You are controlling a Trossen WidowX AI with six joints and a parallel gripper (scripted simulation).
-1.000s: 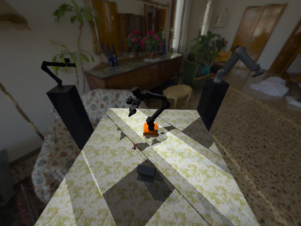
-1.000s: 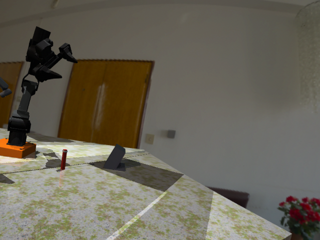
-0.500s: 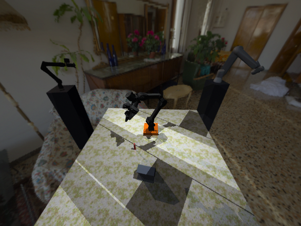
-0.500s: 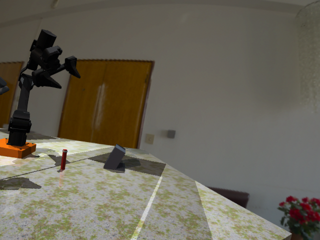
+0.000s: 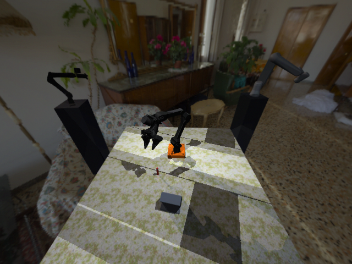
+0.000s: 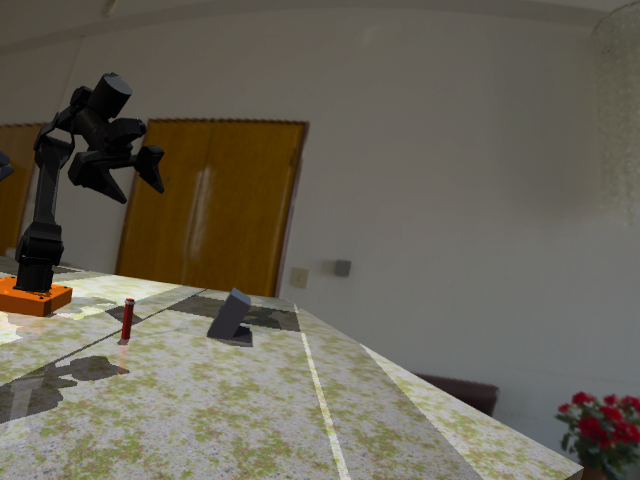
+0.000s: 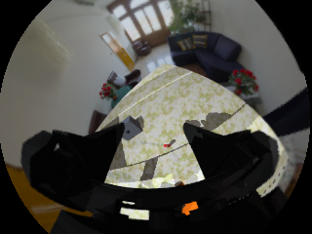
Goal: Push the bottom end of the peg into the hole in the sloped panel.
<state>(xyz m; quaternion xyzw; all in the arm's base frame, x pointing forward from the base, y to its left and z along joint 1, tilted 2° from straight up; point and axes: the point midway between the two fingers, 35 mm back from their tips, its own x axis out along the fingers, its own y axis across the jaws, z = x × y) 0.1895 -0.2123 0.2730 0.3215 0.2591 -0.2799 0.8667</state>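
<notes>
Now: the red peg 22 cm below my gripper tip, 4 cm to the left of it and 1 cm ahead of it. Also, from my gripper tip: dark grey sloped panel (25 cm ahead, 23 cm below, 13 cm to the left).
</notes>
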